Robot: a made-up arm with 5 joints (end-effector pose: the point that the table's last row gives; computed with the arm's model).
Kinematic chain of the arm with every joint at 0, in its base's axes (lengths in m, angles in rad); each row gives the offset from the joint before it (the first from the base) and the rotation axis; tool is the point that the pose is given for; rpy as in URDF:
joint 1: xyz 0 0 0.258 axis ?
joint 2: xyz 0 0 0 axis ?
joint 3: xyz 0.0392 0 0.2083 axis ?
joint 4: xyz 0.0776 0 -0.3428 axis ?
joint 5: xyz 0.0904 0 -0.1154 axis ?
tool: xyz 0 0 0 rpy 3.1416 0 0
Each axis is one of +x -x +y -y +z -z.
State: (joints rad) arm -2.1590 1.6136 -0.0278 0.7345 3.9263
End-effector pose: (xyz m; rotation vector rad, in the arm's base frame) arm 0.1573 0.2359 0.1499 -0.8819 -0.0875 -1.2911
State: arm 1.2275 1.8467 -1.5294 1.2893 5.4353
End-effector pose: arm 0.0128 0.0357 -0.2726 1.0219 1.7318 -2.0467
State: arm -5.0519 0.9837 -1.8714 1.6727 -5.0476
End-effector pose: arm 0.1640 0.4643 0.0390 2.3808 -0.0051 -0.3262
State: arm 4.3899 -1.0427 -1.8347 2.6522 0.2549
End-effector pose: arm 0.0100 0.0300 0.6557 1.4145 -2.6097 0.2292
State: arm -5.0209 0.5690 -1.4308 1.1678 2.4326
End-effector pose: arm 0.1541 0.4834 0.1108 2.3715 -1.5713 0.1198
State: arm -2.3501 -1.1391 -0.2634 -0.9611 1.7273
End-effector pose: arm -0.1369 -0.1386 0.5455 -0.4578 -0.9060 2.3575
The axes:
joint 1: +z
joint 2: +y
joint 3: +y
joint 4: +y
joint 5: -z

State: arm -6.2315 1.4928 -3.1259 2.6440 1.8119
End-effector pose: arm 0.4976 0.0257 0.1961 1.4176 -1.7152 -0.7344
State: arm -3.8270 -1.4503 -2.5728 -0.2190 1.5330
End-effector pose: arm 0.5108 -0.4176 0.4518 1.0128 0.5038 0.7583
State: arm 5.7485 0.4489 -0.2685 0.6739 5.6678
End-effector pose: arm 0.0971 -0.0575 -0.0665 -2.5081 -0.1013 0.9588
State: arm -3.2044 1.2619 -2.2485 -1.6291 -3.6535
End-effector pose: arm -0.5178 0.0326 0.3048 -0.6816 -0.1557 2.4909
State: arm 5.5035 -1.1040 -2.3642 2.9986 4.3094
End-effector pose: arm -0.1558 0.1540 0.6245 2.2148 1.5057 0.1235
